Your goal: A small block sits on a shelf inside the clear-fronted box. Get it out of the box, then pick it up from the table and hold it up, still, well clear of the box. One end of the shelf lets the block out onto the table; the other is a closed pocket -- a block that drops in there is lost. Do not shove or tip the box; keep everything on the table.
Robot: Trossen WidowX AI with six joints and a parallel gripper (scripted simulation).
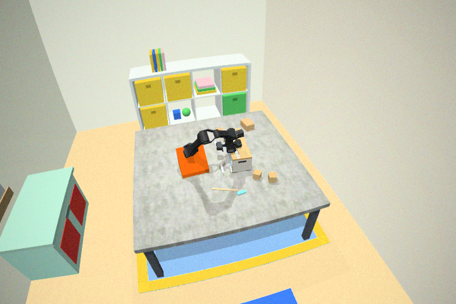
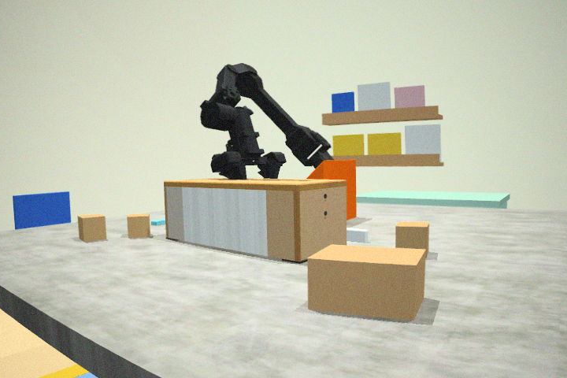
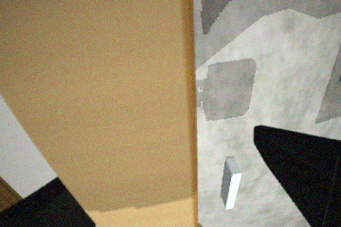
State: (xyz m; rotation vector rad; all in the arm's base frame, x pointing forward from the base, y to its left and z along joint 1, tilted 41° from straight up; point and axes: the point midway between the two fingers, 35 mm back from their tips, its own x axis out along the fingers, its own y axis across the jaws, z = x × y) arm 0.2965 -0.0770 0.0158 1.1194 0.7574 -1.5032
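Right now my gripper tip is 50 mm short of the blue block and 10 mm to the right of it. From my gripper tip the other things lie so: cyan piece (360 mm to the right, 80 mm below, 70 mm behind); wooden box (40 mm ahead, 20 mm to the left, 20 mm below); thin stick (290 mm to the right, 160 mm behind, 80 mm below).
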